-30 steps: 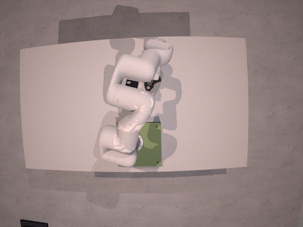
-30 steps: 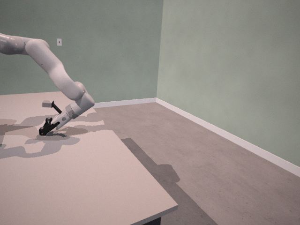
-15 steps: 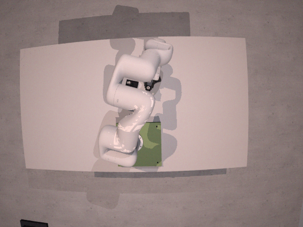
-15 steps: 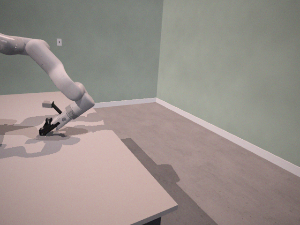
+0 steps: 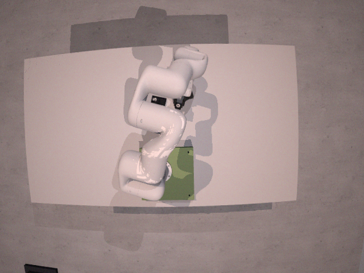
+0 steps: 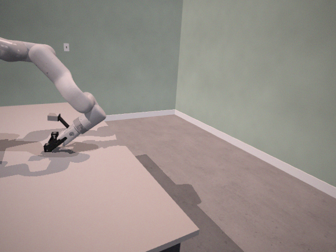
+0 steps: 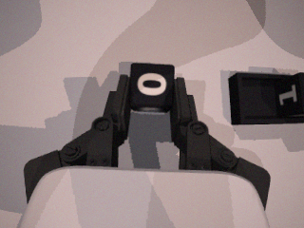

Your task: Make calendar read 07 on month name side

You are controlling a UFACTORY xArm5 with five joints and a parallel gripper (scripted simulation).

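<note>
Right now my hand is 20 mm past the black cube and 10 mm above it. Also, from my hand: black calendar tray (10 mm ahead, 110 mm to the left, 20 mm below).
</note>
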